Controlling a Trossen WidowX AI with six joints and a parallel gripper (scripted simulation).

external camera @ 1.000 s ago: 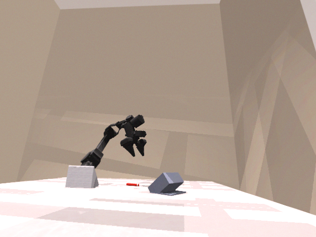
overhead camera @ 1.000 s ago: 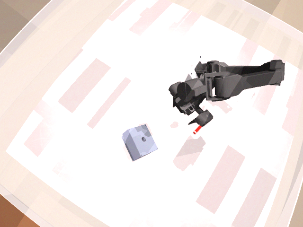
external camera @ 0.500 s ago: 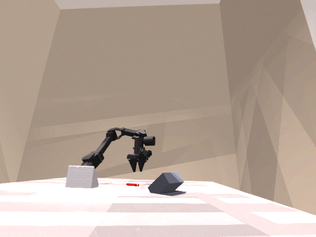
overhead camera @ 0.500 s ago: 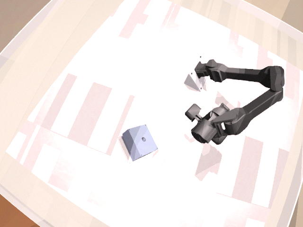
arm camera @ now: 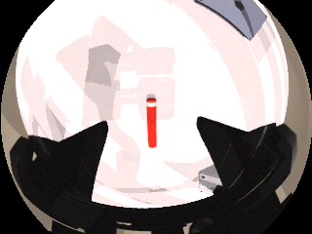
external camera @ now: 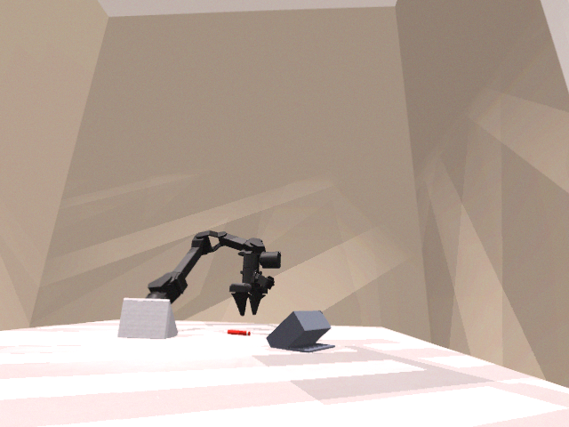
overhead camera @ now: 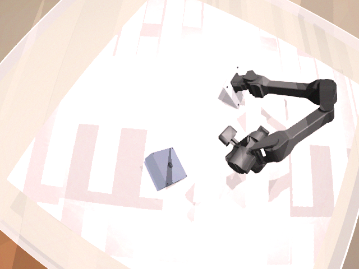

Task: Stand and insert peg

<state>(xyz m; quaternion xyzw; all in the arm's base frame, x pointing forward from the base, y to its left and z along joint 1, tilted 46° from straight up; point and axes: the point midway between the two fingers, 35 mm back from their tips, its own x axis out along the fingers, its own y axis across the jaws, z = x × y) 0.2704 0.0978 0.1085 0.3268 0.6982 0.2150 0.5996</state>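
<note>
Right now my gripper tip is 1 cm past the red peg and 6 cm above it. Round my gripper tip: sloped grey-blue panel (19 cm ahead, 20 cm to the right, 3 cm below).
</note>
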